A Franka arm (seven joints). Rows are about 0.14 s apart.
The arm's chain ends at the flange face. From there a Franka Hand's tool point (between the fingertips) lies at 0.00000 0.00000 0.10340 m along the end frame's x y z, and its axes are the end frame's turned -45 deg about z.
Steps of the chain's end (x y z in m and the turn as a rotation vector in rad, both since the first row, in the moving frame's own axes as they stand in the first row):
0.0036 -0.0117 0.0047 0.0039 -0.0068 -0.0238
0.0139 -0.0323 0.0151 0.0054 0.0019 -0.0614
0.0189 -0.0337 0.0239 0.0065 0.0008 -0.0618
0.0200 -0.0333 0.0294 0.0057 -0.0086 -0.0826
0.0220 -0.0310 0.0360 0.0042 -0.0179 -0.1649
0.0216 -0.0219 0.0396 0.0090 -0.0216 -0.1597
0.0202 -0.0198 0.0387 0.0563 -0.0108 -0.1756
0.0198 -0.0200 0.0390 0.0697 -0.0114 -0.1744
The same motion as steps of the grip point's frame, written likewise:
0.0106 -0.0065 0.0047 0.0076 -0.0021 -0.0238
0.0332 -0.0133 0.0151 0.0025 0.0052 -0.0614
0.0377 -0.0109 0.0239 0.0040 0.0052 -0.0618
0.0374 -0.0104 0.0294 0.0101 -0.0021 -0.0826
0.0363 -0.0079 0.0360 0.0156 -0.0097 -0.1649
0.0297 -0.0024 0.0396 0.0216 -0.0089 -0.1597
0.0312 -0.0049 0.0385 0.0474 0.0322 -0.1756
0.0319 -0.0064 0.0387 0.0573 0.0412 -0.1744

